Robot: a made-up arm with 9 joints. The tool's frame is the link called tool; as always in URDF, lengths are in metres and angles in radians. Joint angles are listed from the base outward. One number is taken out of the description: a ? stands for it. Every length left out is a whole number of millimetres.
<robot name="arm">
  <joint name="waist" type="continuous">
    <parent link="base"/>
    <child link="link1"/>
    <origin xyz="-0.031 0 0.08" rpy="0 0 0"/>
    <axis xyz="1 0 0"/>
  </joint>
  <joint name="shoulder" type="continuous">
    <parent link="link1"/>
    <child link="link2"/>
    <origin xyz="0 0.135 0.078" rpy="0 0 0"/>
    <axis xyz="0 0 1"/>
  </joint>
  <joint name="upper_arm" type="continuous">
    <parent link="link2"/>
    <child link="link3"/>
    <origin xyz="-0.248 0.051 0" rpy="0 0 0"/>
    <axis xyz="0 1 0"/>
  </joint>
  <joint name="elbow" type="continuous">
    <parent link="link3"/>
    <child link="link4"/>
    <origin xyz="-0.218 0 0.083" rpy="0 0 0"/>
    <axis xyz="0 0 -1"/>
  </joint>
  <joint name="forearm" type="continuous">
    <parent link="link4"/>
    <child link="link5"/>
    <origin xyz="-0.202 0.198 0" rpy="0 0 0"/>
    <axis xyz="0 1 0"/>
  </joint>
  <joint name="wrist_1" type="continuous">
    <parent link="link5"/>
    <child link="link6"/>
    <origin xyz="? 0 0.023" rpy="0 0 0"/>
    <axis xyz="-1 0 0"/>
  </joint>
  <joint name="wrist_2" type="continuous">
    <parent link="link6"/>
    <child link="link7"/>
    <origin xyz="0 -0.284 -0.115" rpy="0 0 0"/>
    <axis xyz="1 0 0"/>
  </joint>
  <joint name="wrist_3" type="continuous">
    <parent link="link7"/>
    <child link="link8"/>
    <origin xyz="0 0.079 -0.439" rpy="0 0 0"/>
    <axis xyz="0 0 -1"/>
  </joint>
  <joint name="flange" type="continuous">
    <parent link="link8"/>
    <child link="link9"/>
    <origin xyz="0.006 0.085 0" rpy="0 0 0"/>
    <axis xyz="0 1 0"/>
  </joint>
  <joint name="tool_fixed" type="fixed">
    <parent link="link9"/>
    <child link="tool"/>
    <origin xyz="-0.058 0 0.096" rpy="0 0 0"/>
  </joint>
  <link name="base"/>
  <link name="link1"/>
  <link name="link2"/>
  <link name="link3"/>
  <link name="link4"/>
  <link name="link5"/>
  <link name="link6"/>
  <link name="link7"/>
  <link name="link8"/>
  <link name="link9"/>
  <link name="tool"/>
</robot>
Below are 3 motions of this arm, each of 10 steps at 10 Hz.
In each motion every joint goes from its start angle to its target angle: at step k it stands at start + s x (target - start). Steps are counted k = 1, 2, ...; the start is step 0. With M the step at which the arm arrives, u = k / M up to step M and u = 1 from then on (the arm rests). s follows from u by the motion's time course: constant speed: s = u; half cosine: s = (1 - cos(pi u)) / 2; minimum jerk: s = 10 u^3 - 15 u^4 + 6 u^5.
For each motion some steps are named. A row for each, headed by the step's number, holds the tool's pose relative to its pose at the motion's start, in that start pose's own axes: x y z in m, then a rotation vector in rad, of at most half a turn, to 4 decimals.
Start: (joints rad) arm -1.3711 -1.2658 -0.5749 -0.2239 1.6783 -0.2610 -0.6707 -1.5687 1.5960
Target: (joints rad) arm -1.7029 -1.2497 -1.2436 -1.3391 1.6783 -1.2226 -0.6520 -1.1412 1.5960
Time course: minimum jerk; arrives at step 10
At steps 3, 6, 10:
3: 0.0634 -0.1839 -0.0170 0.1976 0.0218 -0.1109
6: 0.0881 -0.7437 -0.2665 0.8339 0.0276 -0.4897
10: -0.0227 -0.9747 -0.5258 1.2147 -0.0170 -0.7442

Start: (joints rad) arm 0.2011 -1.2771 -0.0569 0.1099 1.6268 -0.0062 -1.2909 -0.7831 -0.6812
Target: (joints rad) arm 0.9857 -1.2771 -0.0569 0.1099 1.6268 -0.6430 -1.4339 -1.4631 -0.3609
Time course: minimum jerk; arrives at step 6
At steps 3, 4, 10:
3: -0.1865 0.2534 0.2582 0.5869 0.0004 0.4713
4: -0.3229 0.3415 0.4612 0.8975 -0.0271 0.7638
10: -0.4282 0.3692 0.6272 1.1085 -0.0694 0.9764

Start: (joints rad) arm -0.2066 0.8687 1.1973 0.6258 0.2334 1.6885 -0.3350 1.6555 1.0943
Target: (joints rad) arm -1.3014 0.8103 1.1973 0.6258 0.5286 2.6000 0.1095 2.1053 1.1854
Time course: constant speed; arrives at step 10
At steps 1, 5, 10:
1: -0.0081 0.0199 0.1073 -0.0718 -0.0873 0.0098
5: -0.1421 0.2240 0.4419 -0.3503 -0.4036 0.1162
10: -0.4364 0.5906 0.5264 -0.7036 -0.6673 0.3694

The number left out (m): -0.02
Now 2 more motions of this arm.
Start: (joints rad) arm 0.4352 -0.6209 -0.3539 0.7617 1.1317 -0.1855 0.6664 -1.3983 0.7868
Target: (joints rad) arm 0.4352 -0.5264 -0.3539 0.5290 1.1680 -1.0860 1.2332 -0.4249 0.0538
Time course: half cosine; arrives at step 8
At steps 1, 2, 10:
1: 0.0047 0.0024 0.0081 0.0348 -0.0711 -0.0149
2: 0.0151 0.0100 0.0323 0.1396 -0.2701 -0.0575
10: -0.0519 0.0622 0.2676 1.2770 -1.4892 -0.5079

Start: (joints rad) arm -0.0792 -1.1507 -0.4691 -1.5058 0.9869 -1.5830 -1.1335 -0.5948 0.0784
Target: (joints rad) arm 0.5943 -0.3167 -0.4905 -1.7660 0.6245 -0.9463 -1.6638 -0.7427 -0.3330
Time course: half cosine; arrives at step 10
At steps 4, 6, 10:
4: -0.2675 -0.4170 -0.0621 -0.5760 -0.0627 0.4586
6: -0.2280 -0.8058 0.0500 -1.1124 -0.2706 0.8066
10: -0.0472 -1.0513 0.3461 -1.7366 -0.6300 1.0314

